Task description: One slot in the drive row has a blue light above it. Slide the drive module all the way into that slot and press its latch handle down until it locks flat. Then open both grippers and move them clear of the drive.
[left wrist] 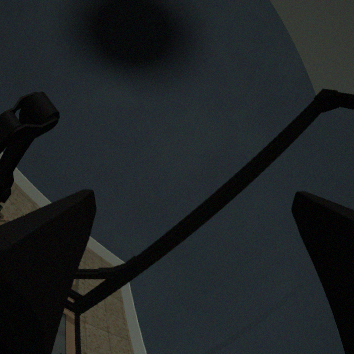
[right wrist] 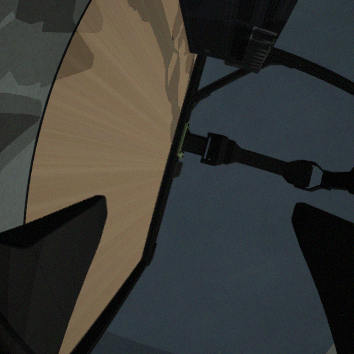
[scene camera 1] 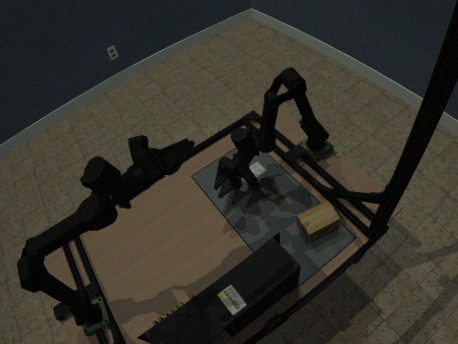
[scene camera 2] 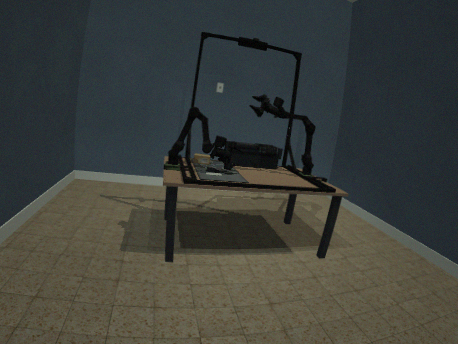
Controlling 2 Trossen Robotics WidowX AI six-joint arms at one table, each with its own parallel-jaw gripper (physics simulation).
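Places are measured from the left arm's base along level axes (x left, y up, z ahead), in millimetres.
Where they show: left gripper, fingertip midpoint: point(left wrist: 198, 201) point(scene camera 1: 191, 141) point(scene camera 2: 251, 100); right gripper, fingertip midpoint: point(right wrist: 204, 209) point(scene camera 1: 217, 193) point(scene camera 2: 240, 158); left arm's base, link origin: point(right wrist: 184, 140) point(scene camera 1: 92, 315) point(scene camera 2: 306, 174); right arm's base, link origin: point(scene camera 1: 316, 144) point(scene camera 2: 172, 163).
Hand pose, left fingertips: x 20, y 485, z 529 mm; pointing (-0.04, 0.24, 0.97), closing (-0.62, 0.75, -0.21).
Things, the pixels of their top centre, and the offset from my left fingertips. Level surfaces: height alone.
- black drive chassis, top centre: point(scene camera 1: 221, 301) point(scene camera 2: 253, 144) dx -228, dy -336, dz -113 mm
- dark drive module, top centre: point(scene camera 1: 265, 192) dx +90, dy -500, dz +204 mm
- grey mat, surface height: dy -509 mm
- yellow-brown block, top centre: point(scene camera 1: 318, 217) point(scene camera 2: 202, 155) dx -119, dy -449, dz +285 mm
- white card, top centre: point(scene camera 1: 252, 172) point(scene camera 2: 213, 173) dx +201, dy -508, dz +213 mm
The black drive chassis point(scene camera 1: 267, 280) point(scene camera 2: 255, 156) point(right wrist: 225, 30) stands along one table edge. Orange tabs point(scene camera 1: 172, 312) line its side in scene camera 1; no blue light or slot shows. The dark drive module point(scene camera 1: 270, 193) seems to lie on the grey mat point(scene camera 1: 206, 179) point(scene camera 2: 234, 178), partly hidden by the right arm; its latch cannot be made out. My right gripper point(scene camera 1: 218, 192) point(right wrist: 204, 209) is open and empty, low over the mat beside the module and apart from the chassis. My left gripper point(scene camera 1: 191, 145) point(scene camera 2: 253, 102) point(left wrist: 198, 201) is open and empty, high above the table, away from the chassis.
A yellow-brown block point(scene camera 1: 318, 221) point(scene camera 2: 201, 159) stands on the mat near the chassis. A white card point(scene camera 1: 258, 169) point(scene camera 2: 214, 174) lies on the mat near the right arm. Black rails edge the table, and a tall black frame post point(scene camera 1: 414, 120) point(scene camera 2: 294, 100) rises beside it.
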